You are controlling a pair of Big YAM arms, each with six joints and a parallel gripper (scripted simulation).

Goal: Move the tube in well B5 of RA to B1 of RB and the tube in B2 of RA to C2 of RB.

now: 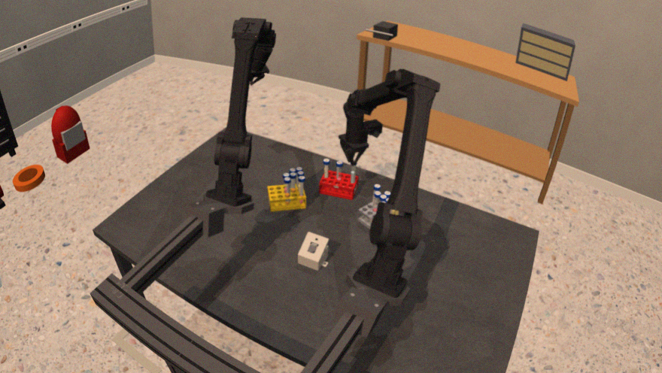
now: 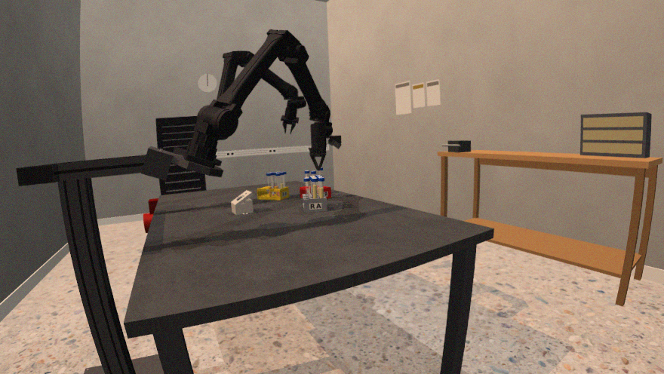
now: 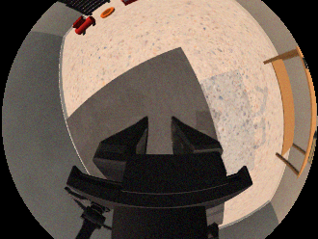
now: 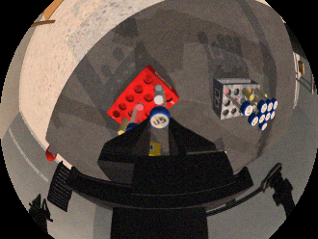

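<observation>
Right now the red rack is 10 mm behind my right hand, 40 mm to the left of it and 120 mm below it.
</observation>
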